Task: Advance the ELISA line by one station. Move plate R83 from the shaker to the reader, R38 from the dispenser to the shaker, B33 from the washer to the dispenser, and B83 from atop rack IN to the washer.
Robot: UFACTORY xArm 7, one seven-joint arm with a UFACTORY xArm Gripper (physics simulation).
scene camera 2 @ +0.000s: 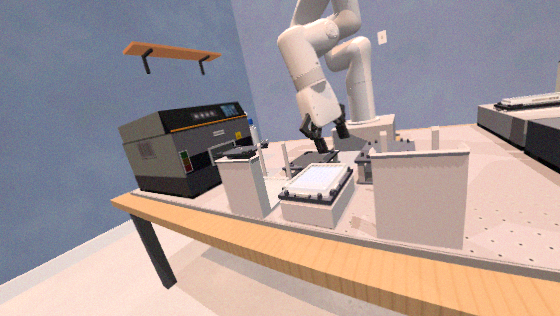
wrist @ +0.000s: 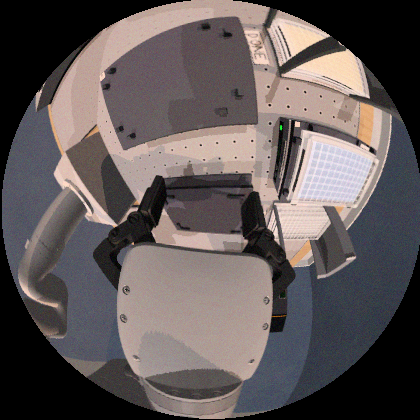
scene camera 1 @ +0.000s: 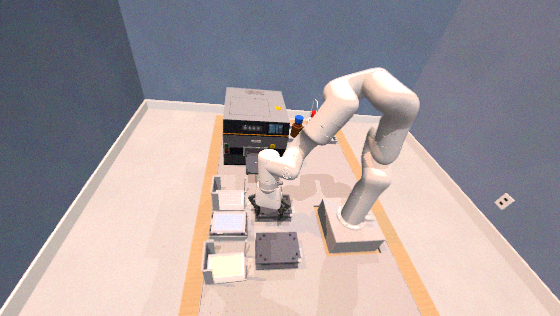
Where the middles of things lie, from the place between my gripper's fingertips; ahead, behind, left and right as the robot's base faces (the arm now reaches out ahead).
The pale blue well plate point(scene camera 2: 316, 178) lies 150 mm ahead of my hand, 40 mm to the left of it and 20 mm below it. The rest, counted from my hand: cream plate point(scene camera 1: 231, 265) (190 mm to the left, 130 mm ahead, 60 mm below).
